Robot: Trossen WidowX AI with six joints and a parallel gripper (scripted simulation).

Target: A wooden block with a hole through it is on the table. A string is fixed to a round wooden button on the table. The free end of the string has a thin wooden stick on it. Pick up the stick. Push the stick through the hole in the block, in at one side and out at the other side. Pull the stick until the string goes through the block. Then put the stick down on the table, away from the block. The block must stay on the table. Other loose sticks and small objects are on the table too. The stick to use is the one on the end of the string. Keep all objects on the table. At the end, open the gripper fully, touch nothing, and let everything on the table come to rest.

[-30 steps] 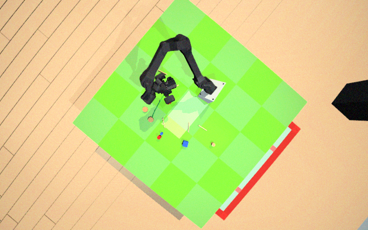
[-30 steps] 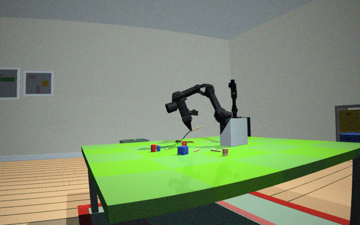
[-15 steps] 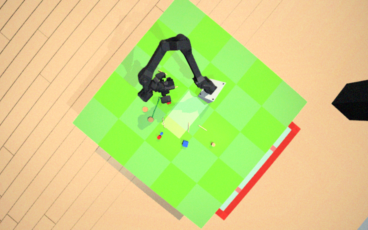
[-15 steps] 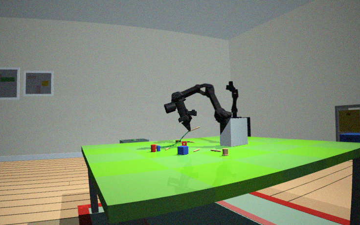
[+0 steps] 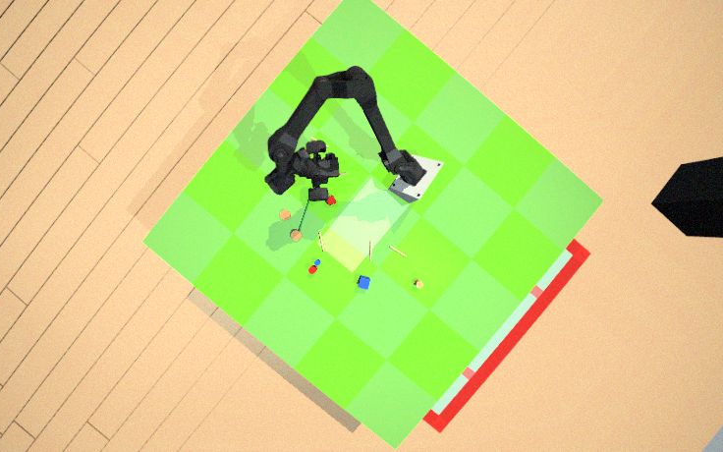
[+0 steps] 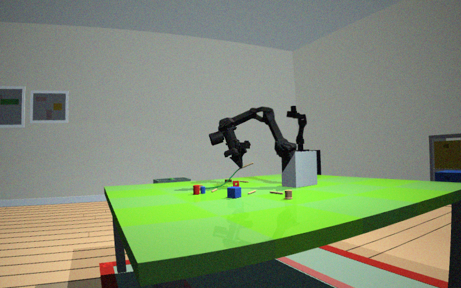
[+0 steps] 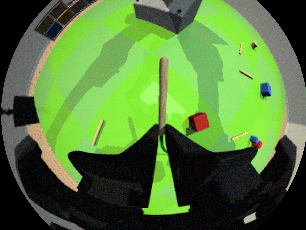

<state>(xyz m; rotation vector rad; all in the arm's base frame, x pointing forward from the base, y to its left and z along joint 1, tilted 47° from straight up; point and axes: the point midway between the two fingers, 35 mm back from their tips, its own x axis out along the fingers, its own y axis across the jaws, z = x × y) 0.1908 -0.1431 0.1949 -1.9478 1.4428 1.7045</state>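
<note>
The red block lies 60 mm ahead of my gripper tip, 50 mm to the left of it and 70 mm below it. The rest, counted from my gripper tip: red cylinder 310 mm ahead, 160 mm to the left, 70 mm below; thin wooden stick 10 mm behind, 10 mm to the left, 10 mm above; round wooden button 250 mm ahead, 30 mm to the left, 80 mm below.
</note>
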